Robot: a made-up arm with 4 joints. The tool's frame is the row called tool.
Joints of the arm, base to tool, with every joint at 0 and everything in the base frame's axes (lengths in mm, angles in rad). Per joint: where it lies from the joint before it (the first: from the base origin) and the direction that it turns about. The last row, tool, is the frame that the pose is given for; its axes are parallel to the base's.
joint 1: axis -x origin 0 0 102
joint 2: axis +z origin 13 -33 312
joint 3: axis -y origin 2 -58 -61
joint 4: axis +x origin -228 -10 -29
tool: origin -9 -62 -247
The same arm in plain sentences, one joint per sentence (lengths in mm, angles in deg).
The arm has four revolute joints in a row. What follows holds with every joint at zero, and every direction is one of the base frame's. The first joint sits 102 mm along +z from the base frame's origin and rotates about -x. The second joint sits 13 mm along +x and 33 mm along -y and 312 mm along +z from the first joint and rotates about +z. The third joint sits 2 mm along +x and 58 mm along -y and 61 mm along -z from the second joint and rotates about -y. The fourth joint sits 228 mm along -x and 10 mm along -y and 29 mm along -z from the third joint and rotates about +x. The tool frame, which is the frame that the pose is given for, sits 9 mm along -x and 62 mm along -y and 247 mm along -z from the fourth joint; its axes are parallel to the base frame's.
